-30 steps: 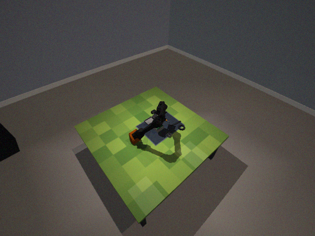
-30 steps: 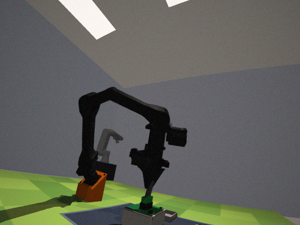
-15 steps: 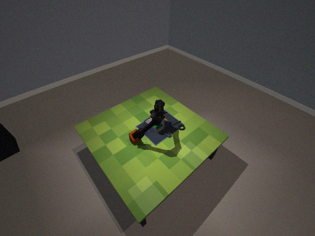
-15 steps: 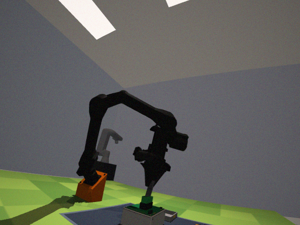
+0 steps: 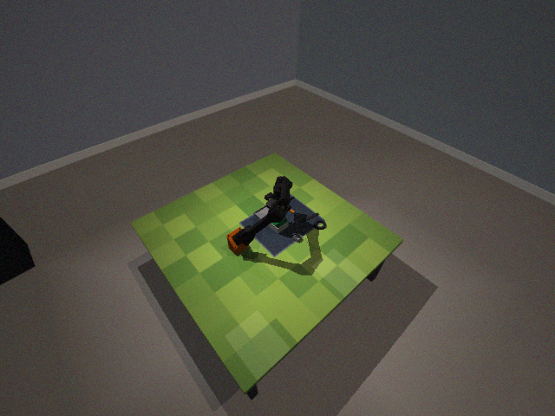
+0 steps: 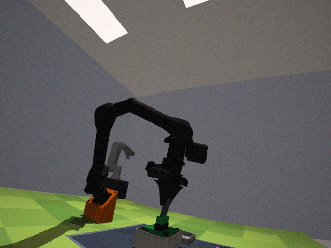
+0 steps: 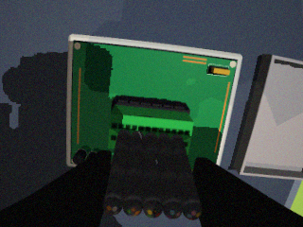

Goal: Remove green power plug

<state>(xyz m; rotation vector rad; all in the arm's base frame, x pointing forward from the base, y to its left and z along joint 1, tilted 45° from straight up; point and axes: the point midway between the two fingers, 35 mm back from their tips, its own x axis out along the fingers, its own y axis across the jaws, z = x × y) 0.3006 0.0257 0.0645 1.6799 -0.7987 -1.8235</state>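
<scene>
The green power plug is 4 cm below my gripper tip. Round my gripper tip: dark mat: 12 cm below, 5 cm ahead; then dark bar: 21 cm ahead, 12 cm below, 11 cm to the right.
</scene>
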